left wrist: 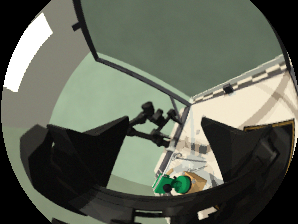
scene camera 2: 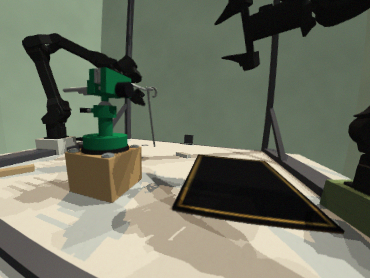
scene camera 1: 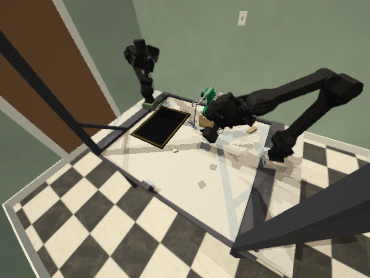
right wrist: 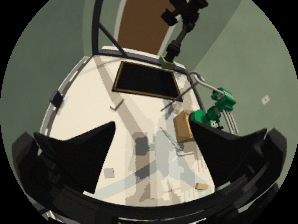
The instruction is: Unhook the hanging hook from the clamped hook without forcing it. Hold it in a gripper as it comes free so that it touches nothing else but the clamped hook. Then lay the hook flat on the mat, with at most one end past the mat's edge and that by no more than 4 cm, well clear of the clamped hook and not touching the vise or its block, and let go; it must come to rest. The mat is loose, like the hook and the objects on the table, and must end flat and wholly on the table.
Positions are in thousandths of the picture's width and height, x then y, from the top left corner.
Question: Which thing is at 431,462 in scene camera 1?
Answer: A black mat.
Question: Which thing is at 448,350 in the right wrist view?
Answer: A black mat.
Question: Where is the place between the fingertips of my left gripper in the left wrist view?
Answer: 559,538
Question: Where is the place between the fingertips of my right gripper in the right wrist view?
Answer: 515,560
